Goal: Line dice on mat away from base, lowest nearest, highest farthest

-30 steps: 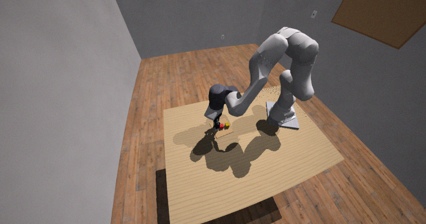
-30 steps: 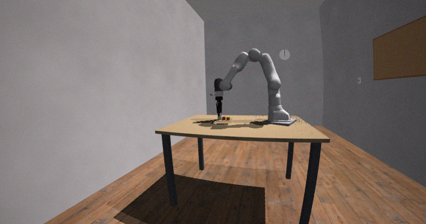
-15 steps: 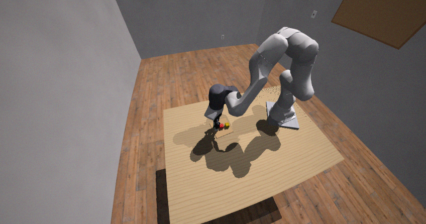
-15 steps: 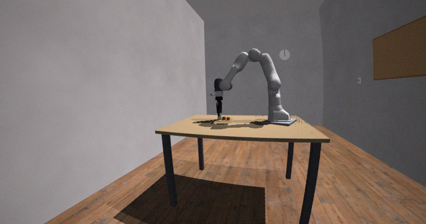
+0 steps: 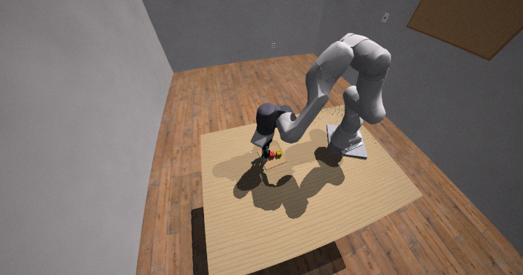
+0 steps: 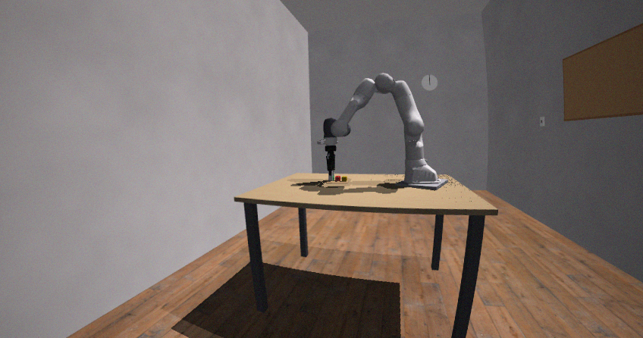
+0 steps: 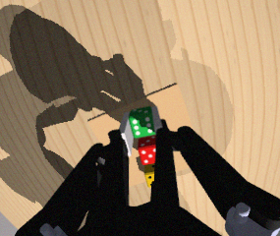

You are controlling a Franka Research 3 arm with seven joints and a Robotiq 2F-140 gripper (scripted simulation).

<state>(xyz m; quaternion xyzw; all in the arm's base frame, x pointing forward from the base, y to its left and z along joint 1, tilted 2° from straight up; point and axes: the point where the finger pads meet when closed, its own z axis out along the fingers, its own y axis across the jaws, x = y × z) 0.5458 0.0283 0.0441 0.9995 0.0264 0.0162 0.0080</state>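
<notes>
The green die is 20 mm below my hand. Also, from my hand: yellow die (90 mm behind, 20 mm below, 10 mm to the right); red die (50 mm behind, 20 mm below); tan mat (50 mm behind, 40 mm below).
</notes>
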